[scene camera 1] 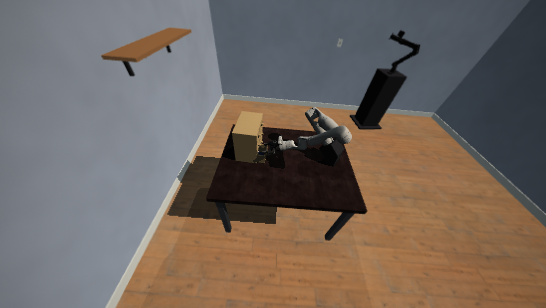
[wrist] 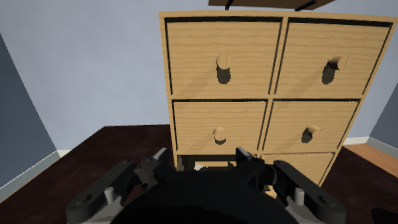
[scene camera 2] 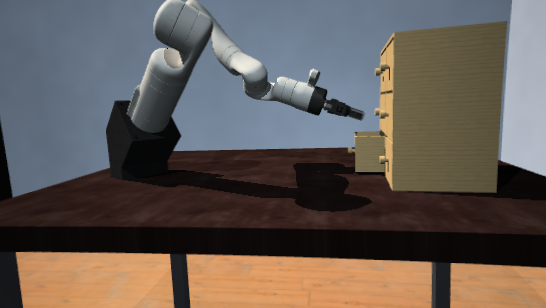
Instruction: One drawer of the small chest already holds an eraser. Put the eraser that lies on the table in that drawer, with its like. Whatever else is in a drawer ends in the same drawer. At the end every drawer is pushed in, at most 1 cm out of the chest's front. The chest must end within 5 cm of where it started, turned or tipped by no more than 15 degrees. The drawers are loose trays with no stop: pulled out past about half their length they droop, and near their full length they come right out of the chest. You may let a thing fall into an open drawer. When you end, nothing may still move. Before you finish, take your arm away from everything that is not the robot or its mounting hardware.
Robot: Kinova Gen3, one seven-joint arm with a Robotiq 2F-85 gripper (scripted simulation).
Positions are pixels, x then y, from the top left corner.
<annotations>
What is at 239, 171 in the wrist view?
My gripper.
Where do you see a drawer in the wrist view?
At 200, 53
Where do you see a wooden chest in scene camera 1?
244, 134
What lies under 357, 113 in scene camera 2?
My gripper.
</annotations>
